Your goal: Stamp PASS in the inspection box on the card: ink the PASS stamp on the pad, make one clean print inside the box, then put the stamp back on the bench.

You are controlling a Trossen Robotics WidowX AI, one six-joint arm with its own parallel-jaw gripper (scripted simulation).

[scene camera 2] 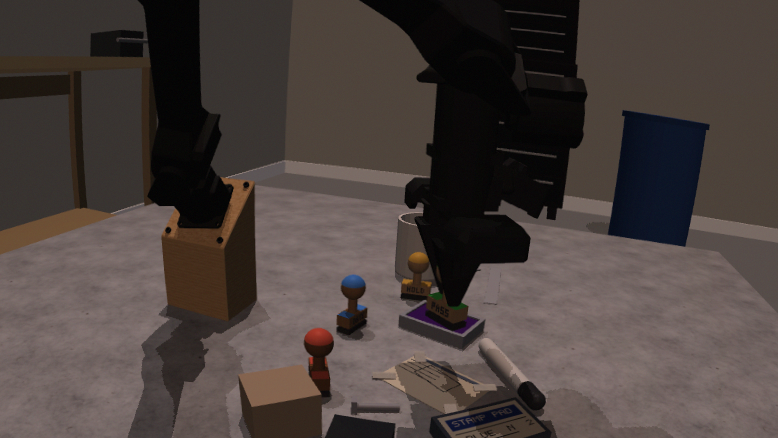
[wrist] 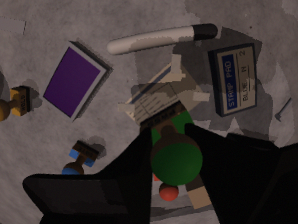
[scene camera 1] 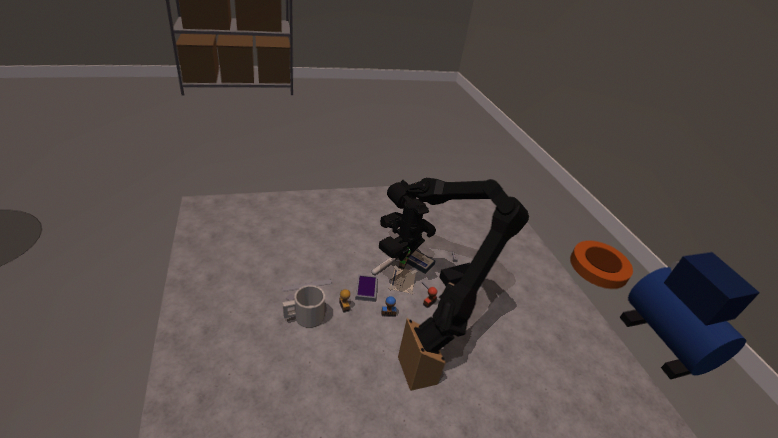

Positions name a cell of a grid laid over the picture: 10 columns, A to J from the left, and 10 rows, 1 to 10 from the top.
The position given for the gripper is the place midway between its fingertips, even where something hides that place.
Note:
In view: the gripper (scene camera 2: F7), a red-knobbed stamp (scene camera 2: E8), a blue-knobbed stamp (scene camera 2: E7), a marker (wrist: F2) and a beige inspection card (wrist: F4).
The blue-knobbed stamp is seen too in the wrist view (wrist: C7). The gripper shows as well in the wrist view (wrist: F6) and in scene camera 1 (scene camera 1: F6).

